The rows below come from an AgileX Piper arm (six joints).
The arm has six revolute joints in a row. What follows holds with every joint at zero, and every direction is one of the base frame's. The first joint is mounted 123 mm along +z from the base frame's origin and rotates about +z. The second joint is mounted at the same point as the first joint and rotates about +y. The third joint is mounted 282.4 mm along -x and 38.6 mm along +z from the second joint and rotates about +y. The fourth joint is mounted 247.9 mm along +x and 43.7 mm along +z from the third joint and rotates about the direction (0.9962, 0, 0.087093). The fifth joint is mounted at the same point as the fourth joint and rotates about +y. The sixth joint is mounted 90.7 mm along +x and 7.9 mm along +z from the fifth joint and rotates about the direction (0.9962, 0, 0.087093). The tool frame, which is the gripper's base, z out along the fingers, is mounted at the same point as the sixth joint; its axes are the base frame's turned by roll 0, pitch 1.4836 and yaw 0 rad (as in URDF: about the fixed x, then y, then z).
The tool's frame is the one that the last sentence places.
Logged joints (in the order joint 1, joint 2, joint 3, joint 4, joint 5, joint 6), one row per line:
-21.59 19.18 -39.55 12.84 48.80 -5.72
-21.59 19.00 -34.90 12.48 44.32 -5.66
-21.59 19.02 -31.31 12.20 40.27 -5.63
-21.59 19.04 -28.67 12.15 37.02 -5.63
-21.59 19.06 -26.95 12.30 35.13 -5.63
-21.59 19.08 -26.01 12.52 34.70 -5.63
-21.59 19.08 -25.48 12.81 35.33 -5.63
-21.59 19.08 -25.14 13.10 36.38 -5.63
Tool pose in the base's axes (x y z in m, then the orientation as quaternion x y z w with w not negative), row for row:
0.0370 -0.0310 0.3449 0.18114 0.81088 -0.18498 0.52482
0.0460 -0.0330 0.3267 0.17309 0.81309 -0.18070 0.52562
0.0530 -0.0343 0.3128 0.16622 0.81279 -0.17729 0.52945
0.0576 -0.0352 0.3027 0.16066 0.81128 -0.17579 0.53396
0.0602 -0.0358 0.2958 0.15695 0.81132 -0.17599 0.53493
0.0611 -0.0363 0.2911 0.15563 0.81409 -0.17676 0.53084
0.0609 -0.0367 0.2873 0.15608 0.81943 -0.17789 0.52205
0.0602 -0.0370 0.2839 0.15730 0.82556 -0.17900 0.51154
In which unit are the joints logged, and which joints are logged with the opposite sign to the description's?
The joints are logged in degrees. Opposite sign: joint 4, joint 6.
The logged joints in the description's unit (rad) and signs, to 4 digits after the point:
-0.3768 0.3348 -0.6903 -0.2241 0.8517 0.0998
-0.3768 0.3316 -0.6091 -0.2178 0.7735 0.0988
-0.3768 0.3320 -0.5465 -0.2129 0.7028 0.0983
-0.3768 0.3323 -0.5004 -0.2121 0.6461 0.0983
-0.3768 0.3327 -0.4704 -0.2147 0.6131 0.0983
-0.3768 0.3330 -0.4540 -0.2185 0.6056 0.0983
-0.3768 0.3330 -0.4447 -0.2236 0.6166 0.0983
-0.3768 0.3330 -0.4388 -0.2286 0.6350 0.0983

